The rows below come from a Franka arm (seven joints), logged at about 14 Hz.
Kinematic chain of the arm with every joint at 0, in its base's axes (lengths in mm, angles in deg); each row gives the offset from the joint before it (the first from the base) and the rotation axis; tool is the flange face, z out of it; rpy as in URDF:
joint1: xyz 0 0 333 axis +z
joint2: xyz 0 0 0 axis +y
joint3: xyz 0 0 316 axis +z
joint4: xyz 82.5 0 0 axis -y
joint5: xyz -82.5 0 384 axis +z
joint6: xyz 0 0 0 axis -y
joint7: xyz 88 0 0 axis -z
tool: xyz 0 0 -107 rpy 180 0 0
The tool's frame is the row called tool.
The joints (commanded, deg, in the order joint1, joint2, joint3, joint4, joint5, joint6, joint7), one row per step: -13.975 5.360 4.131 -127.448 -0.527 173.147 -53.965; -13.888 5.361 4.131 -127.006 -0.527 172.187 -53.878; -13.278 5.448 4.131 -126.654 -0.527 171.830 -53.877; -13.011 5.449 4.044 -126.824 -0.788 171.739 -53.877; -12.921 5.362 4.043 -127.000 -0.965 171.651 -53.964; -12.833 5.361 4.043 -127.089 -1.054 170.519 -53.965; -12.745 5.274 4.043 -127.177 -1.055 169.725 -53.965; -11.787 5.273 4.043 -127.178 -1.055 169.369 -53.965
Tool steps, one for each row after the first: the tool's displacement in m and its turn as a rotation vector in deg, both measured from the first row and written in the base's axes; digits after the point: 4 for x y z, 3 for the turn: 0.0014 0.0006 0.0014 0.138 0.503 0.017; 0.0038 0.0065 0.0026 0.155 0.594 0.624; 0.0034 0.0088 0.0009 -0.004 0.885 0.980; 0.0028 0.0101 0.0001 -0.168 1.090 1.255; 0.0020 0.0112 -0.0033 -0.047 2.306 1.399; 0.0013 0.0122 -0.0050 0.066 3.093 1.486; 0.0024 0.0219 -0.0058 0.091 3.446 2.442
